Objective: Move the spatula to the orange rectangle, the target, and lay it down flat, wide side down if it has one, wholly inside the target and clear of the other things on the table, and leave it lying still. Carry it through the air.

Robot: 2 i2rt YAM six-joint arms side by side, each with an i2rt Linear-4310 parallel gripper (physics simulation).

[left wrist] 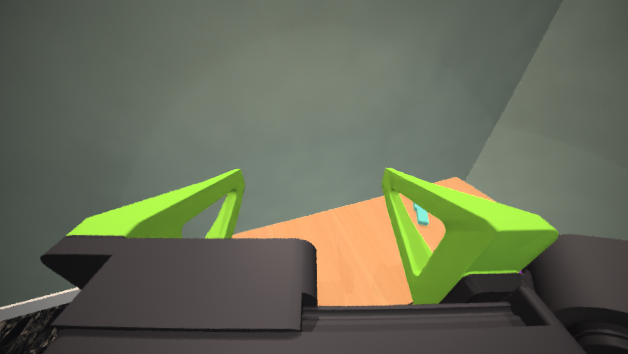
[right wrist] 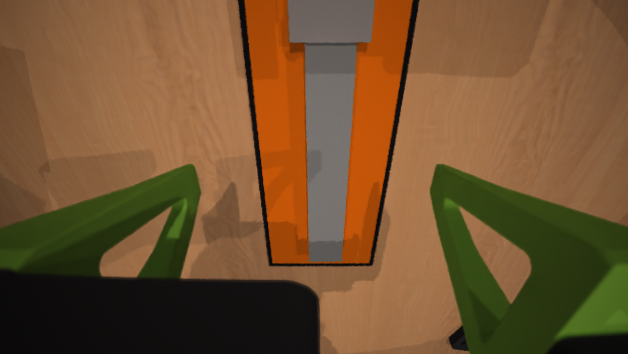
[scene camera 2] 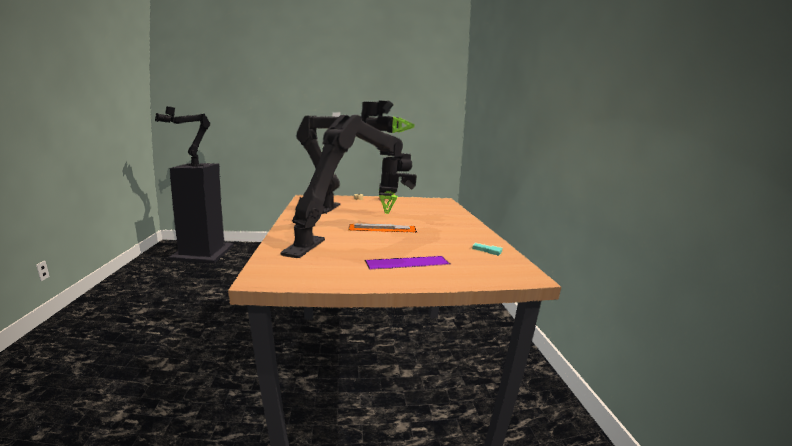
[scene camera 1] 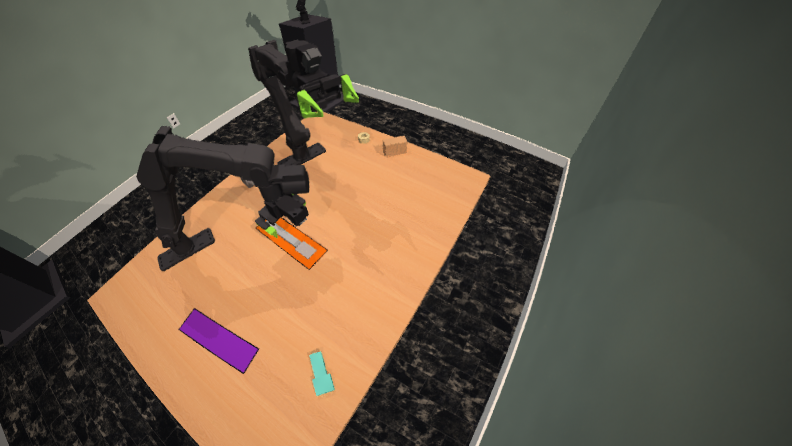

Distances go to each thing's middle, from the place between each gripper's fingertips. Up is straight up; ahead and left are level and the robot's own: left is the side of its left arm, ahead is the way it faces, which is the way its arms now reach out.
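My right gripper is 7 cm above the orange rectangle (scene camera 1: pixel 284 245), and it's also 1 cm past it and 1 cm to the left of it. As for the purple rectangle (scene camera 1: pixel 229 347), that's 6 cm ahead of my right hand, 36 cm to the right of it and 7 cm below it.
With my left hand, I'm 410 mm above the orange rectangle, 200 mm to the left of it and 110 mm past it. The purple rectangle is 560 mm to the right of my left hand, 40 mm behind it and 410 mm below it.
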